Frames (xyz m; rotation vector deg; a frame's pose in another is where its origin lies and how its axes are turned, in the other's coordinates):
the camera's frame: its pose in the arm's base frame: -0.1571 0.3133 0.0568 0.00 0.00 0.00
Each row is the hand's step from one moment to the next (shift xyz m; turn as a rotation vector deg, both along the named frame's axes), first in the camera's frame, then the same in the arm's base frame.
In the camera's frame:
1: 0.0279 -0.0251 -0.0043 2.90 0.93 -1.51
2: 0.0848 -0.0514 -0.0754 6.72 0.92 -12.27
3: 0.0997 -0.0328 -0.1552 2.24 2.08 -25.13
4: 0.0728 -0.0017 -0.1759 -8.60 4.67 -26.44
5: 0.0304 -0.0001 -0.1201 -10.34 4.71 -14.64
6: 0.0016 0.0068 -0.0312 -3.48 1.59 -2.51
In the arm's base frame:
1: 0.0279 -0.0251 -0.0043 2.90 0.93 -1.51
2: 0.0848 -0.0514 -0.0754 6.72 0.92 -12.27
3: 0.0997 -0.0328 -0.1552 2.24 2.08 -25.13
4: 0.0728 -0.0017 -0.1759 -8.60 4.67 -26.44
5: 0.0304 -0.0001 -0.1201 -10.34 4.71 -14.64
6: 0.0016 0.0068 -0.0312 -3.48 1.59 -2.51

